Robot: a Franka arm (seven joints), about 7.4 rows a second.
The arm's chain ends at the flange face. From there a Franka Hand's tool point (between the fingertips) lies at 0.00 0.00 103.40 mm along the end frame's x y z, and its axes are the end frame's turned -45 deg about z.
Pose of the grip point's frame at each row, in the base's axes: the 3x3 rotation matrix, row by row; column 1 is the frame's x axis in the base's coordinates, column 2 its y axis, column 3 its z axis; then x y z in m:
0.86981, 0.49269, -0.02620; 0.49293, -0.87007, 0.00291; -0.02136, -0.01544, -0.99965; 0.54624, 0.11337, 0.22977
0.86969, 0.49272, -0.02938; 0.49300, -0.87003, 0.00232; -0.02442, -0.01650, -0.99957; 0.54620, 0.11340, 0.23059
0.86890, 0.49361, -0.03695; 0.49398, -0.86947, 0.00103; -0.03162, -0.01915, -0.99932; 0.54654, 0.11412, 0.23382
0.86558, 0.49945, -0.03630; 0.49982, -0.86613, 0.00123; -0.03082, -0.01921, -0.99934; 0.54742, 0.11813, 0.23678
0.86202, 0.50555, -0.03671; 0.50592, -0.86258, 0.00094; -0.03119, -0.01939, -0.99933; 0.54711, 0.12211, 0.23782
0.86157, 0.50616, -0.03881; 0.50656, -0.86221, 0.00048; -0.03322, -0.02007, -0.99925; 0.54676, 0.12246, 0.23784
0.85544, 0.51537, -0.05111; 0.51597, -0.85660, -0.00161; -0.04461, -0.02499, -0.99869; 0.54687, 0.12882, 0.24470
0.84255, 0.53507, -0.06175; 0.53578, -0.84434, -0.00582; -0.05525, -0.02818, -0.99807; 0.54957, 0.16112, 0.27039
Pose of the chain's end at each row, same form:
0.96343, -0.26666, -0.02620; -0.26668, -0.96379, 0.00291; -0.02602, 0.00419, -0.99965; 0.54895, 0.11307, 0.33313
0.96337, -0.26656, -0.02938; -0.26660, -0.96381, 0.00232; -0.02893, 0.00560, -0.99957; 0.54924, 0.11316, 0.33395
0.96344, -0.26537, -0.03695; -0.26551, -0.96410, 0.00103; -0.03590, 0.00882, -0.99932; 0.55036, 0.11401, 0.33715
0.96522, -0.25889, -0.03630; -0.25902, -0.96587, 0.00123; -0.03538, 0.00821, -0.99934; 0.55117, 0.11800, 0.34011
0.96702, -0.25206, -0.03671; -0.25220, -0.96768, 0.00094; -0.03577, 0.00834, -0.99933; 0.55091, 0.12201, 0.34115
0.96713, -0.25131, -0.03881; -0.25148, -0.96787, 0.00048; -0.03768, 0.00930, -0.99925; 0.55077, 0.12241, 0.34116
0.96931, -0.24047, -0.05111; -0.24086, -0.97055, -0.00161; -0.04921, 0.01387, -0.99869; 0.55215, 0.12899, 0.34796
0.97412, -0.21742, -0.06175; -0.21818, -0.97589, -0.00582; -0.05899, 0.01914, -0.99807; 0.55595, 0.16172, 0.37359

